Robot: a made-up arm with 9 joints. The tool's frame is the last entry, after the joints.
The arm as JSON. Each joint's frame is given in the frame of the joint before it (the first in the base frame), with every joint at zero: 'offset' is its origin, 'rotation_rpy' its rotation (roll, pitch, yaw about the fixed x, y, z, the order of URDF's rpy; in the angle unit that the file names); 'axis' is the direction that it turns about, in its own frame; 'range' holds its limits. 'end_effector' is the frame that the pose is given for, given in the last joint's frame.
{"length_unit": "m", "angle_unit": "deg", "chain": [
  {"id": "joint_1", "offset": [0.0, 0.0, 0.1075], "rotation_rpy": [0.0, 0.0, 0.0], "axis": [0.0, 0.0, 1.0], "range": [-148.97, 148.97]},
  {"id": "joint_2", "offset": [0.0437, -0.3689, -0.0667], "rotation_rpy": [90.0, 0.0, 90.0], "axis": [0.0, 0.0, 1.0], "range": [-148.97, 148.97]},
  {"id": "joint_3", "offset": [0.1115, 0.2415, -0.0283], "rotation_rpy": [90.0, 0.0, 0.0], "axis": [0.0, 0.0, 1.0], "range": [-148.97, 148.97]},
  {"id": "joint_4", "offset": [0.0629, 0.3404, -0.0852], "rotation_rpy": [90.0, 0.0, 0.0], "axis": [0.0, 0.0, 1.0], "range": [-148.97, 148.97]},
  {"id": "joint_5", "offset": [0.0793, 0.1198, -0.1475], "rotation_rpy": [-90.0, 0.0, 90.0], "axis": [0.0, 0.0, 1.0], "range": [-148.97, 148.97]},
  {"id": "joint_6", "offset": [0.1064, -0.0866, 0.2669], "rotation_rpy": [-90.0, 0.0, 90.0], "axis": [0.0, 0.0, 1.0], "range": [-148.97, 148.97]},
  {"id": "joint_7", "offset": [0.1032, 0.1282, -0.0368], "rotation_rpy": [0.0, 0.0, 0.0], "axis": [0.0, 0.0, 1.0], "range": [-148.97, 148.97]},
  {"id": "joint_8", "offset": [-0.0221, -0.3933, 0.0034], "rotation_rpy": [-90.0, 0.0, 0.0], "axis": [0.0, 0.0, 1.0], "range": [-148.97, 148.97]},
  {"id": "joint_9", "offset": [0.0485, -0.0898, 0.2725], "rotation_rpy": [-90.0, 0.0, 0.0], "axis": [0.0, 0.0, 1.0], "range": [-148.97, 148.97]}
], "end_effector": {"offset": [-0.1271, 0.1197, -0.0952], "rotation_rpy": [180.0, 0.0, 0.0]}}
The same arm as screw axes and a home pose.
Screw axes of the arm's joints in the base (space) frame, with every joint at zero. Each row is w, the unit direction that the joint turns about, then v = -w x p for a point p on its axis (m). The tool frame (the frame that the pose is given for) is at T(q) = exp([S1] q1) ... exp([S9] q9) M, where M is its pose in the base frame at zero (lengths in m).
S1 = (0, 0, 1, 0, 0, 0)
S2 = (1, 0, 0, 0, 0.0408, 0.3689)
S3 = (0, 0, -1, 0.2574, 0.0154, 0)
S4 = (-1, 0, 0, 0, -0.3675, -0.1945)
S5 = (0, -1, 0, 0.2477, 0, -0.5033)
S6 = (0, 0, 1, -0.3821, -0.4167, 0)
S7 = (0, 0, 1, -0.2539, -0.5199, 0)
S8 = (0, 1, 0, -0.1079, 0, 0.4978)
S9 = (0, 0, -1, 0.3747, 0.5463, 0)
M: xyz 0.4192 -0.4944 0.2929 (m) rpy 0 0 0 (deg, as in URDF)
Joint limits (deg, base to tool): -148.97..148.97 -148.97..148.97 -148.97..148.97 -148.97..148.97 -148.97..148.97 -148.97..148.97 -148.97..148.97 -148.97..148.97 -148.97..148.97

